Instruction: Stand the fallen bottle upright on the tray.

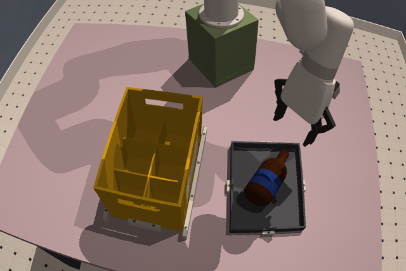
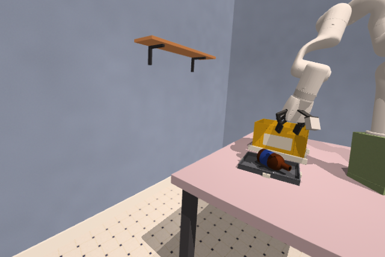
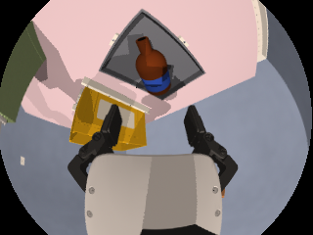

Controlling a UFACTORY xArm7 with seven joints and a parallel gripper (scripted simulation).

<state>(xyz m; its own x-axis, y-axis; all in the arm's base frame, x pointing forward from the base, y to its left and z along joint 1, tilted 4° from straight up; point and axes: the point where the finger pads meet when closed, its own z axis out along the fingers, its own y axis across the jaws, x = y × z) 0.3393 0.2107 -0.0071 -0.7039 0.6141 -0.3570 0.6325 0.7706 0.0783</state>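
The brown bottle lies 16 cm below my hand, 4 cm ahead of it and 2 cm to the right of it. From my hand the other things lie so: dark tray (19 cm below, 6 cm ahead, 2 cm to the right); then yellow crate (30 cm to the right, 12 cm below, 8 cm ahead).
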